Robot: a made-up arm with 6 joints. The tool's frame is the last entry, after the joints. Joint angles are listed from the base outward. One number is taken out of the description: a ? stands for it. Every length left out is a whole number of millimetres.
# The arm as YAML. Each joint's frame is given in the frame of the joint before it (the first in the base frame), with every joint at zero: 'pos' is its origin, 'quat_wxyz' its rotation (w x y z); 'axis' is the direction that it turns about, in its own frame. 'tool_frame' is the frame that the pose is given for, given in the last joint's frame.
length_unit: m
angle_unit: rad
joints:
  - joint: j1
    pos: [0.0, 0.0, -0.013]
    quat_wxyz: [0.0, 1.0, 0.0, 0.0]
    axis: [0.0, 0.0, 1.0]
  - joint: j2
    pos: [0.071, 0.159, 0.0]
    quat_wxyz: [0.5, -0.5, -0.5, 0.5]
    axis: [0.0, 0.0, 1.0]
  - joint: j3
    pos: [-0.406, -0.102, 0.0]
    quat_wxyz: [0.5, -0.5, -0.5, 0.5]
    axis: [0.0, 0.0, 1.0]
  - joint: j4
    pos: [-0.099, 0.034, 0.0]
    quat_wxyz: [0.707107, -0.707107, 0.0, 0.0]
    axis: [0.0, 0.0, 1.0]
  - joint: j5
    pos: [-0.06, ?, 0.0]
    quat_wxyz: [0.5, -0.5, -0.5, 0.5]
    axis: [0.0, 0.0, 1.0]
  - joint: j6
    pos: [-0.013, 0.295, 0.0]
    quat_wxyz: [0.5, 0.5, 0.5, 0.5]
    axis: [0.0, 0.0, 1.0]
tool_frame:
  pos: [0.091, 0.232, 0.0]
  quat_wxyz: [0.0, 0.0, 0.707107, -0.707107]
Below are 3 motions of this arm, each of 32 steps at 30 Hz.
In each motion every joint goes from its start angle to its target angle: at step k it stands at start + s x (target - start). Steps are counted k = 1, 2, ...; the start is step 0. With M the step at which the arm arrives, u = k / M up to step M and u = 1 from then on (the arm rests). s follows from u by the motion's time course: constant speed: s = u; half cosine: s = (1 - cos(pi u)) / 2; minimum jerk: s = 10 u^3 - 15 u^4 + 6 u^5.
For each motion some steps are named. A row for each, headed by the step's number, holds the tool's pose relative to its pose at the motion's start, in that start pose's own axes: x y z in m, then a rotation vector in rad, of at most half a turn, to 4 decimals.
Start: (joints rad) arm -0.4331 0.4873 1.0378 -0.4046 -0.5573 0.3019
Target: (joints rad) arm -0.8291 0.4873 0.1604 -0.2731 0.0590 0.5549
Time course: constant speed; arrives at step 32
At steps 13, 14, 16, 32:
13: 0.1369 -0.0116 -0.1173 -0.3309 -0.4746 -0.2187
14: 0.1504 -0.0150 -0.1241 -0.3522 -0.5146 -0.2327
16: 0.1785 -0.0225 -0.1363 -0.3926 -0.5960 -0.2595
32: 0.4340 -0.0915 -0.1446 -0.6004 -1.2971 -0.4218

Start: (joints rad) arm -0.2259 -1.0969 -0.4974 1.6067 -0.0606 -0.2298
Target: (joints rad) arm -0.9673 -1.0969 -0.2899 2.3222 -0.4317 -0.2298
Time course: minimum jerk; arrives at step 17
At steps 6, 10, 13, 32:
6: -0.0845 0.1227 -0.0541 0.2346 0.0245 -0.0754
10: -0.1578 0.3937 -0.1096 0.6168 -0.0575 -0.2419
13: -0.1426 0.5662 -0.1162 0.8025 -0.1748 -0.3631
32: -0.1257 0.6257 -0.1141 0.8582 -0.2273 -0.4104

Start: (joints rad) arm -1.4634 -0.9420 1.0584 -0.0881 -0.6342 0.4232
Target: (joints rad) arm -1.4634 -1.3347 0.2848 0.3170 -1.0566 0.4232
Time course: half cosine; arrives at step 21
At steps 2, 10, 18, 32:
2: 0.0041 -0.0032 -0.0095 0.0065 -0.0222 0.0141
10: 0.1520 -0.0485 -0.1767 0.1244 -0.4691 0.3114
18: 0.4329 -0.0344 -0.2570 0.2079 -0.9814 0.6648
32: 0.4653 -0.0287 -0.2558 0.2121 -1.0345 0.7010

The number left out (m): 0.242
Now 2 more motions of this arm.
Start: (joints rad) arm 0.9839 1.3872 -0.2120 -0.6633 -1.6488 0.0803
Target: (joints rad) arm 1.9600 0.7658 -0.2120 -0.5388 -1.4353 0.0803
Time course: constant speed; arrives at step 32
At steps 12, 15, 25, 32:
12: 0.0680 0.1654 -0.0479 0.3633 -0.2625 -0.0225
15: 0.0839 0.2123 -0.0440 0.4615 -0.3187 -0.0425
25: 0.1297 0.3653 0.0194 0.8043 -0.4717 -0.1485
32: 0.1543 0.4542 0.1062 1.0533 -0.5420 -0.2573

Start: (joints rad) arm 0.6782 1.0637 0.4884 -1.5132 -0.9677 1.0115
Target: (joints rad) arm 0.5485 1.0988 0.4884 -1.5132 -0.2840 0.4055
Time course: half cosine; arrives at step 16
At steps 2, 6, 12, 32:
2: -0.0049 0.0040 0.0024 -0.0269 0.0239 -0.0140
6: -0.0359 0.0401 0.0187 -0.2090 0.1912 -0.1312
12: -0.0701 0.1493 0.0305 -0.5170 0.4994 -0.4562
32: -0.0708 0.1843 0.0250 -0.5838 0.5723 -0.5628

